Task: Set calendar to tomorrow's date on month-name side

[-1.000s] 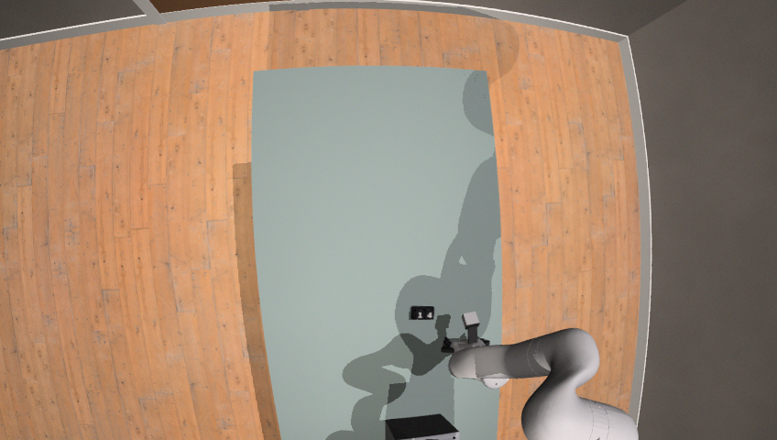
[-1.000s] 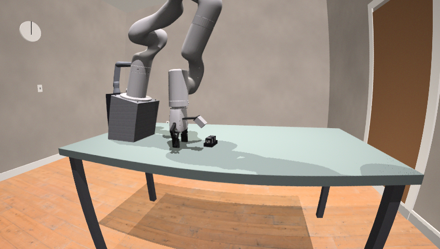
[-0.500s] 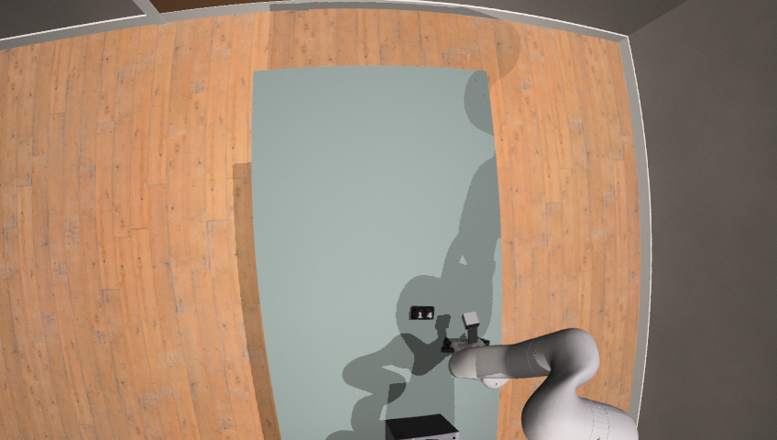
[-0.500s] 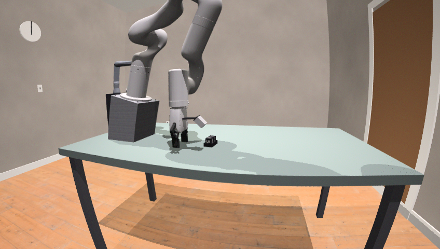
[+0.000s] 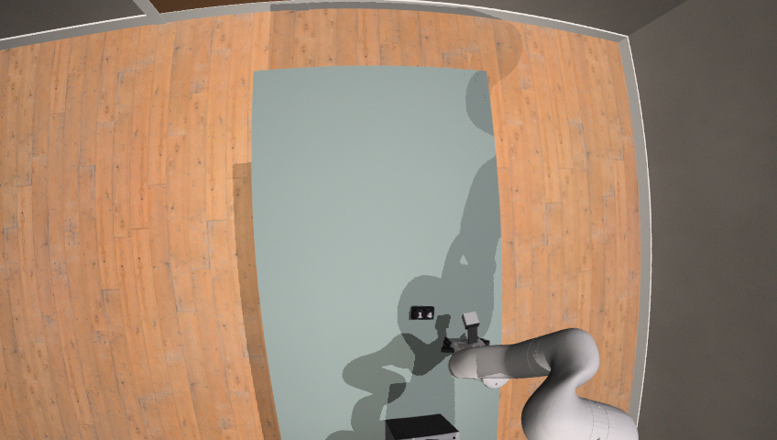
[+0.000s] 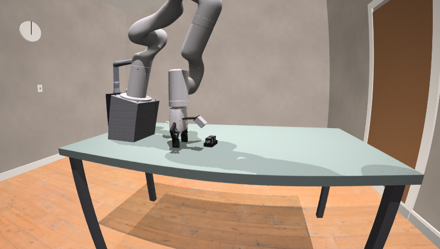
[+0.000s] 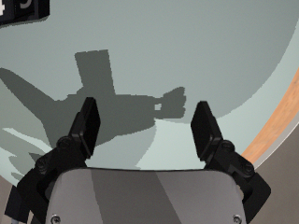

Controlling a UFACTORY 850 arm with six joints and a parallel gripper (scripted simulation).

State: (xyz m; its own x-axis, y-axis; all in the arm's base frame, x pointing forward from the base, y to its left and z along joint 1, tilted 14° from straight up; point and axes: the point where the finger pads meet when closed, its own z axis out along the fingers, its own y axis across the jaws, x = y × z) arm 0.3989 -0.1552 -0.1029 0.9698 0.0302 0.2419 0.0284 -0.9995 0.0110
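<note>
Now: hand 11 cm to the right of the black cube, 10 cm short of it and 1 cm above it. The rest, counted from my hand: black tray (12 cm to the left, 10 cm ahead, 3 cm below).
</note>
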